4 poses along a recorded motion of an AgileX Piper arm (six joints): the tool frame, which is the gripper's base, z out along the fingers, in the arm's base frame.
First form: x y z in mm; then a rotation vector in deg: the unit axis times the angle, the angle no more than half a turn.
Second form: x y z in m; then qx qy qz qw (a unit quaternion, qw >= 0). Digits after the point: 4 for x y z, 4 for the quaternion.
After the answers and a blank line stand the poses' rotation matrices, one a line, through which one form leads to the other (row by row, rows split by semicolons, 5 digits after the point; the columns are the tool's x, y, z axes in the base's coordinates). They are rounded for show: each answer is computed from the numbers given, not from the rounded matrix.
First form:
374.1 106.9 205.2 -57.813 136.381 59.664
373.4 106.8 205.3 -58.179 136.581 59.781
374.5 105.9 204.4 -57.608 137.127 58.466
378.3 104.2 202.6 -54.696 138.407 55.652
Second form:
0.3741 0.1069 0.2052 -0.3564 0.8406 0.3678 0.1763
0.3734 0.1068 0.2053 -0.3580 0.8405 0.3679 0.1733
0.3745 0.1059 0.2044 -0.3549 0.8448 0.3602 0.1752
0.3783 0.1042 0.2026 -0.3384 0.8564 0.3443 0.1832

-0.68387 -0.72880 0.03427; -0.46947 0.47552 0.74396; -0.55850 0.49268 -0.66734
-0.68357 -0.72935 0.02789; -0.47433 0.47296 0.74251; -0.55474 0.49432 -0.66926
-0.68669 -0.72583 0.04043; -0.47336 0.48866 0.73290; -0.55172 0.48414 -0.67913
-0.70382 -0.70577 0.08071; -0.45345 0.53382 0.71374; -0.54682 0.46575 -0.69575

